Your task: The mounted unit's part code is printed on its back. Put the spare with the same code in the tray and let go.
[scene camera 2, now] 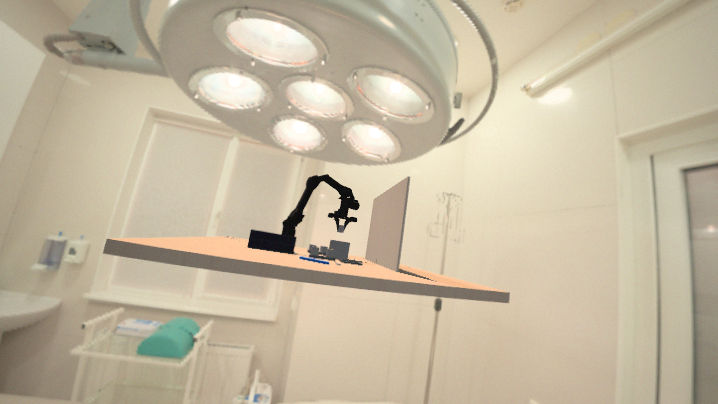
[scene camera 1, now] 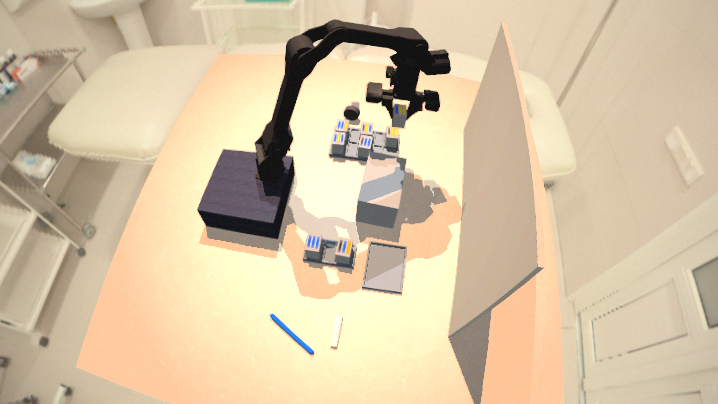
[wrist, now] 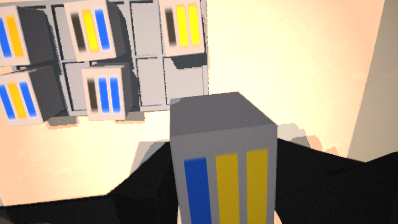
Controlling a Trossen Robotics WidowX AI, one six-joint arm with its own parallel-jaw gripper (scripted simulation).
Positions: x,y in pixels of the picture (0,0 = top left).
Labels:
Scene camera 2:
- tall grey panel: 384,246
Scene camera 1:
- gripper: 398,118
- grey tray: 385,264
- mounted unit: 378,203
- tall grey panel: 501,247
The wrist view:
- gripper: 211,145

